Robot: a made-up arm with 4 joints. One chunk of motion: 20 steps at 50 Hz.
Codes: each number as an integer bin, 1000 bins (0 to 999) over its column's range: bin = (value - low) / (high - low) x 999, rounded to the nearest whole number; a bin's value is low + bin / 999 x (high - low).
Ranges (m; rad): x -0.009..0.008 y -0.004..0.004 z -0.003..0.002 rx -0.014..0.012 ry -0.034..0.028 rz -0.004..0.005
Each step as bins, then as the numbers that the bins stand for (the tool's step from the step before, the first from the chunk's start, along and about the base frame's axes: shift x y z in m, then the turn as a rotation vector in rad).
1 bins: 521 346 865 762 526 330
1 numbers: -0.00013 -0.00123 0.00133 0.00583 -0.00136 -0.00103
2 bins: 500 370 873 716 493 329
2 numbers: -0.00049 -0.00104 0.00137 0.00463 -0.00340 -0.00104
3 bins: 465 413 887 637 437 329
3 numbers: -0.00109 -0.00069 0.00144 0.00258 -0.00688 -0.00104
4 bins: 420 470 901 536 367 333
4 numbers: -0.00185 -0.00024 0.00151 -0.00005 -0.01122 -0.00100
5 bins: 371 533 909 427 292 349
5 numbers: -0.00269 0.00027 0.00155 -0.00289 -0.01588 -0.00086
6 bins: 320 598 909 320 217 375
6 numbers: -0.00355 0.00079 0.00155 -0.00567 -0.02053 -0.00062
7 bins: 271 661 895 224 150 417
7 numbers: -0.00439 0.00129 0.00148 -0.00817 -0.02469 -0.00024
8 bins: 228 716 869 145 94 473
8 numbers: -0.00512 0.00173 0.00135 -0.01023 -0.02817 0.00026
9 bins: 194 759 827 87 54 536
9 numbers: -0.00570 0.00208 0.00114 -0.01174 -0.03065 0.00083
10 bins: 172 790 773 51 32 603
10 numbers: -0.00607 0.00233 0.00087 -0.01267 -0.03201 0.00143
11 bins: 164 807 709 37 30 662
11 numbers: -0.00621 0.00246 0.00055 -0.01304 -0.03214 0.00196
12 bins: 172 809 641 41 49 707
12 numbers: -0.00607 0.00248 0.00021 -0.01293 -0.03096 0.00237
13 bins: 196 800 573 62 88 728
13 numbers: -0.00566 0.00241 -0.00013 -0.01239 -0.02854 0.00256
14 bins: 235 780 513 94 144 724
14 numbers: -0.00500 0.00225 -0.00043 -0.01155 -0.02506 0.00252
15 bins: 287 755 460 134 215 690
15 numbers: -0.00412 0.00205 -0.00070 -0.01051 -0.02066 0.00222
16 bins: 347 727 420 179 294 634
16 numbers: -0.00310 0.00182 -0.00090 -0.00934 -0.01575 0.00171
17 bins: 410 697 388 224 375 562
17 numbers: -0.00202 0.00158 -0.00106 -0.00817 -0.01073 0.00106
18 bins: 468 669 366 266 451 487
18 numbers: -0.00104 0.00136 -0.00117 -0.00708 -0.00601 0.00039
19 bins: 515 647 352 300 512 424
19 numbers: -0.00024 0.00118 -0.00124 -0.00619 -0.00222 -0.00018
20 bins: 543 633 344 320 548 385
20 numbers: 0.00024 0.00107 -0.00128 -0.00567 0.00001 -0.00053
